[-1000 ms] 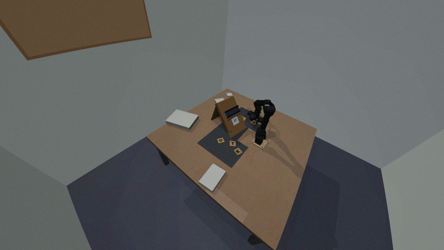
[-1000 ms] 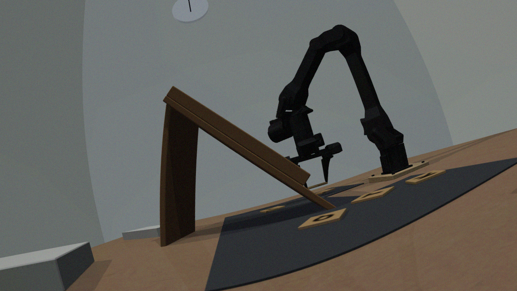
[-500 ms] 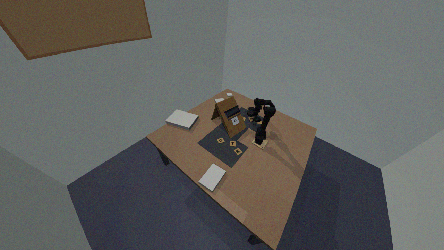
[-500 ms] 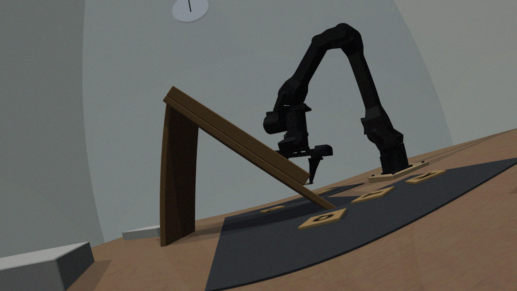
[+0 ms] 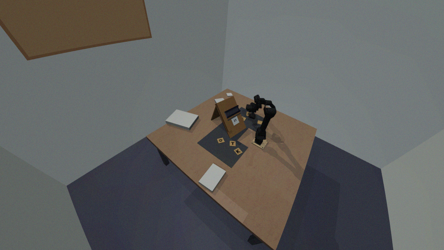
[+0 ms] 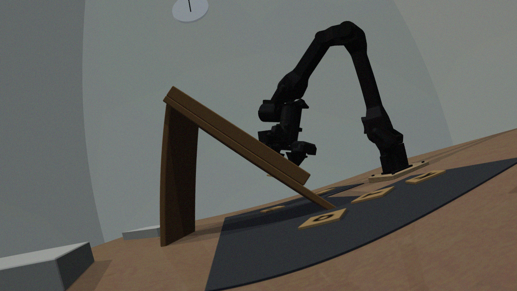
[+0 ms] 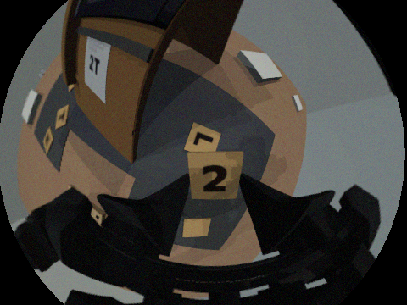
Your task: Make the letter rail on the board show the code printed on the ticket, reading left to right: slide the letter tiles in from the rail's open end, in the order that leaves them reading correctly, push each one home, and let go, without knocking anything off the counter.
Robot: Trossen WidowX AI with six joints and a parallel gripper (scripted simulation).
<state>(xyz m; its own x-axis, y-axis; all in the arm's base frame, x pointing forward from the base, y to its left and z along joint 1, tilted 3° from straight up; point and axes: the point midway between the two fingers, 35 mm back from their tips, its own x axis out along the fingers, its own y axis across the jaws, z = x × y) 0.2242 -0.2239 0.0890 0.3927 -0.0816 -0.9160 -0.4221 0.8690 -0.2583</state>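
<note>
Right now the white ticket is 20 cm to the left of my gripper tip, 6 cm ahead of it and 2 cm above it. The rest, counted from my gripper tip: tile marked T: 39 cm to the left, 8 cm below, 5 cm behind; tile marked 2: right at my gripper tip; dark mat: 22 cm to the left, 8 cm below, 3 cm behind.
</note>
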